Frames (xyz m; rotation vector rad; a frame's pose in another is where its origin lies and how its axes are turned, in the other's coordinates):
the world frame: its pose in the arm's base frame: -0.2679 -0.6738 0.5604 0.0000 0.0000 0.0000
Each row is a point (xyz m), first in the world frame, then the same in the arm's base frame.
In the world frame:
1: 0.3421 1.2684 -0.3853
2: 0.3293 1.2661 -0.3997
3: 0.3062 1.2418 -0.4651
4: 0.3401 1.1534 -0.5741
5: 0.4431 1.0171 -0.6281
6: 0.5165 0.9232 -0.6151
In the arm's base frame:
1: 0.0742 0.5946 0.1751
2: 0.0614 0.5923 0.1607
3: 0.0383 0.5680 0.0953
4: 0.0722 0.4796 -0.0137
5: 0.1752 0.3433 -0.0677
6: 0.2486 0.2494 -0.0547

